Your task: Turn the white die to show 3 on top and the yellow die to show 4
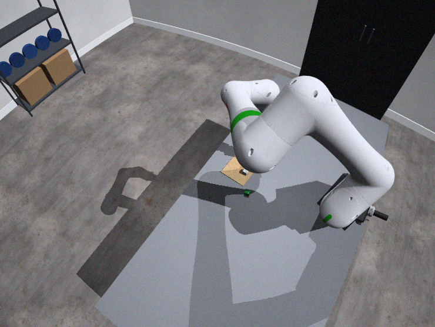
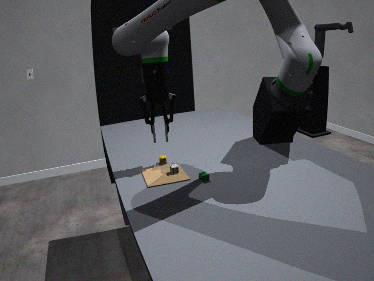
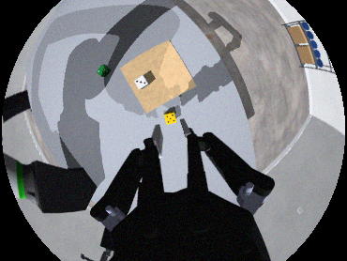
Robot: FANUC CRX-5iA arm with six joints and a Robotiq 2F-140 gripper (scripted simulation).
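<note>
My hand is 110 mm above the yellow die. Round my hand: white die (10 mm behind, 110 mm to the left, 100 mm below); then tan mat (20 mm ahead, 110 mm to the left, 120 mm below); then green die (90 mm behind, 200 mm to the left, 110 mm below).
</note>
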